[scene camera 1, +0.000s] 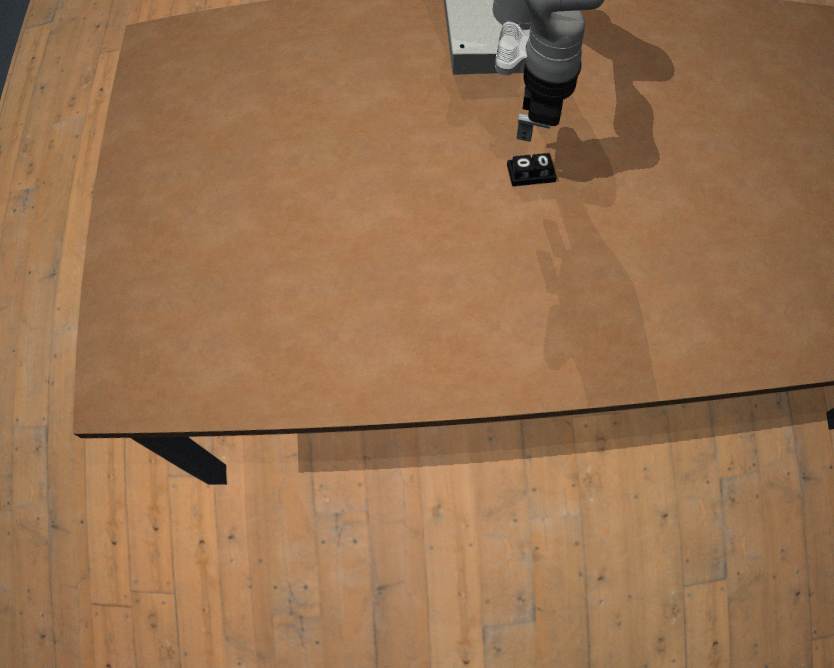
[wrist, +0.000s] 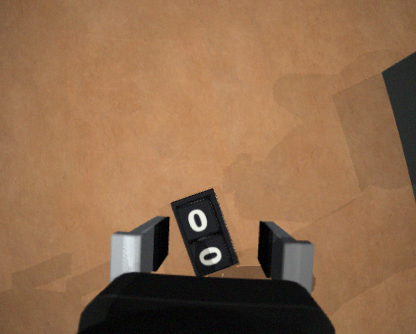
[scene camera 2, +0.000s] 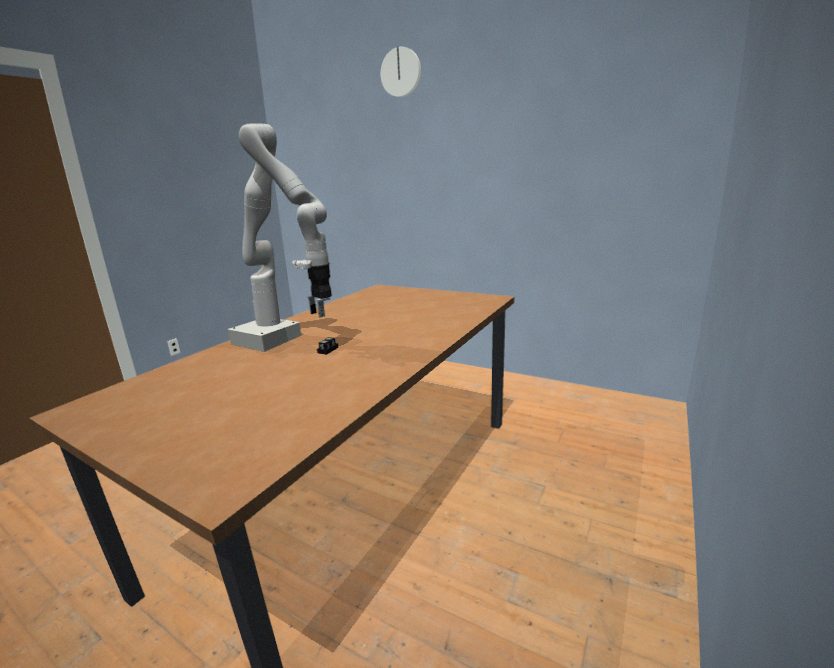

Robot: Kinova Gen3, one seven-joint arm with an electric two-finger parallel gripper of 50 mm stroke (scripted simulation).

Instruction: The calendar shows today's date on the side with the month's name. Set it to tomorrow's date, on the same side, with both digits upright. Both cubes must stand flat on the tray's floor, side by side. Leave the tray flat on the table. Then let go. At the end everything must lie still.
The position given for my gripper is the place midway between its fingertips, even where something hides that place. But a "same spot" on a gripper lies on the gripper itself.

Labels:
my gripper: scene camera 1; wrist; scene camera 2 317, 315
same spot on my gripper: (wrist: 143, 249) = (scene camera 1: 523, 114)

